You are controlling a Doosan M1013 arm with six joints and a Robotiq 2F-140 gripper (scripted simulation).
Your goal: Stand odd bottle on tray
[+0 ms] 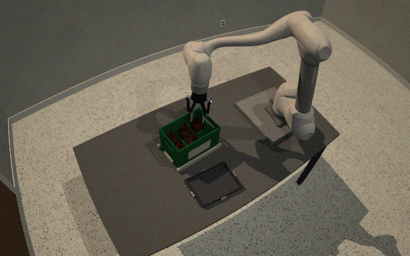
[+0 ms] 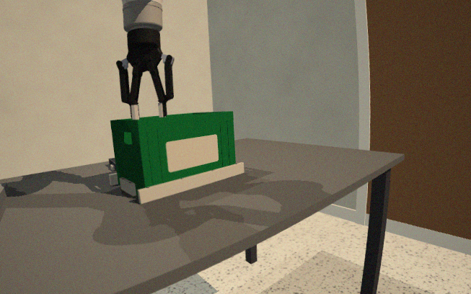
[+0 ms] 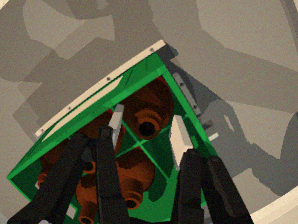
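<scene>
My gripper is now 150 mm short of the bottle, 130 mm to the right of it and 90 mm above it. The rest, counted from my hand: crate (90 mm below, 70 mm ahead, 60 mm to the left); then black tray (350 mm to the left, 160 mm below, 50 mm ahead).
</scene>
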